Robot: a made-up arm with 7 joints. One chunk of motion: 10 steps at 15 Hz.
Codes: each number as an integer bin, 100 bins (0 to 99) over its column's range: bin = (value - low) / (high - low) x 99, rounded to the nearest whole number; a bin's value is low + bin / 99 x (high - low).
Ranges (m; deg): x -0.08..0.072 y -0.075..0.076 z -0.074..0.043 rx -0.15..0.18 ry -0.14..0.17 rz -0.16..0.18
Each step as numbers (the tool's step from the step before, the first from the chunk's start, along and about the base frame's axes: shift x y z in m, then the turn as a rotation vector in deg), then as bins.
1 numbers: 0.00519 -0.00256 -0.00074 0.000 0.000 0.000
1 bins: 55 47 62 45 45 47
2 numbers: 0.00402 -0.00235 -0.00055 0.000 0.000 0.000
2 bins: 55 48 62 45 45 47
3 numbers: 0.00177 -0.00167 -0.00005 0.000 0.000 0.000
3 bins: 53 48 63 45 45 47
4 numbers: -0.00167 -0.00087 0.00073 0.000 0.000 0.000
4 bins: 51 49 63 45 45 47
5 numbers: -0.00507 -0.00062 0.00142 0.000 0.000 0.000
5 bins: 49 49 64 45 45 47
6 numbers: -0.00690 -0.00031 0.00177 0.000 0.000 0.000
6 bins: 48 49 64 45 45 47
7 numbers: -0.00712 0.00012 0.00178 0.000 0.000 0.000
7 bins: 47 49 64 45 45 47
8 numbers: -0.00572 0.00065 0.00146 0.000 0.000 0.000
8 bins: 48 50 64 45 45 47
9 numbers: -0.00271 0.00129 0.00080 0.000 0.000 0.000
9 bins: 50 50 63 45 45 47
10 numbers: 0.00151 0.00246 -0.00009 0.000 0.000 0.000
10 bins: 53 51 63 45 45 47
